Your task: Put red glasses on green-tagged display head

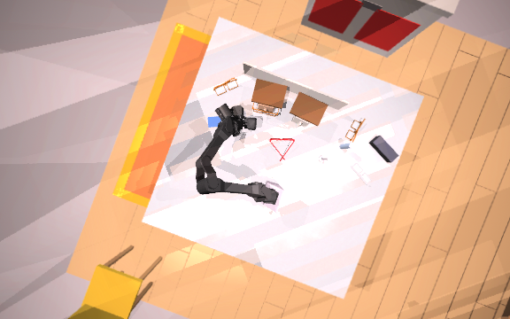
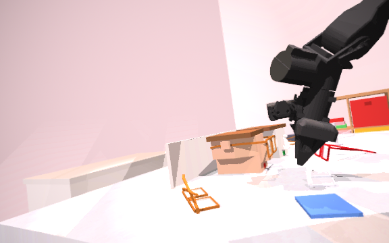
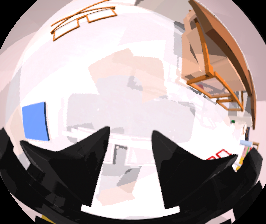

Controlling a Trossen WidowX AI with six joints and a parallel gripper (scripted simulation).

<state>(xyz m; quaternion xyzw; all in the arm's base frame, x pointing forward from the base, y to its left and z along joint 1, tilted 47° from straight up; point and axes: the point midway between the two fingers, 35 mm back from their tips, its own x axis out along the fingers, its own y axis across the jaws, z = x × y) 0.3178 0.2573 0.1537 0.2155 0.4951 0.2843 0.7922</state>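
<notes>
Now: gripper tip 50 mm past the white stand, 520 mm to the left of it and 10 mm above it. From my gripper tip the other things lie so: white wall panel (270 mm ahead, 210 mm to the right, 20 mm above); then pale-blue cylinder (60 mm ahead, 610 mm to the right, 10 mm above); then blue pad (50 mm behind, 160 mm to the left, 30 mm below).
</notes>
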